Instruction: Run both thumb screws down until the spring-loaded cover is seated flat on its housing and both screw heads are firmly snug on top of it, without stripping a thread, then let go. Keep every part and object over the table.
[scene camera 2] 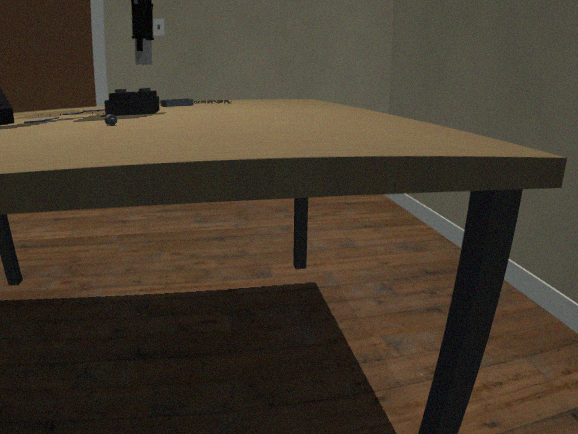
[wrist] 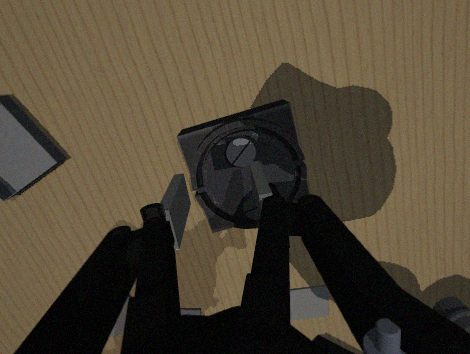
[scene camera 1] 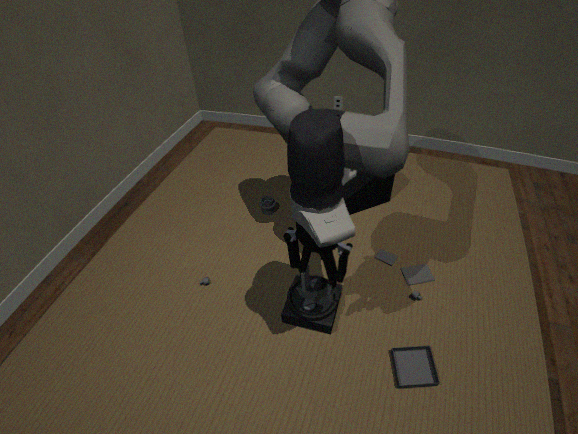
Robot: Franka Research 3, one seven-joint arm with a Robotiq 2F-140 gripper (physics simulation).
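Observation:
The dark square housing (scene camera 1: 306, 320) (scene camera 2: 131, 105) (wrist: 192, 146) stands on the table, with the round dark cover (wrist: 272, 150) inside its ring. One thumb screw (scene camera 1: 310, 305) (wrist: 241, 152) shows its slotted round head in the wrist view. The other screw head (wrist: 248, 205) is dark and partly hidden by a finger there. In scene camera 2 two low heads stand slightly above the housing. Whether the cover is flat cannot be told. My gripper (scene camera 1: 317, 286) (scene camera 2: 143, 57) (wrist: 219, 183) is partly open and empty, its fingertips above the housing with a visible gap in scene camera 2.
A dark-rimmed tray (scene camera 1: 393, 367) (wrist: 39, 131) lies apart from the housing. Two flat grey plates (scene camera 1: 386, 257) (scene camera 1: 418, 274) and a small knob (scene camera 1: 416, 296) lie on one side. Another small knob (scene camera 1: 205, 281) and a round dark part (scene camera 1: 268, 205) lie on the other.

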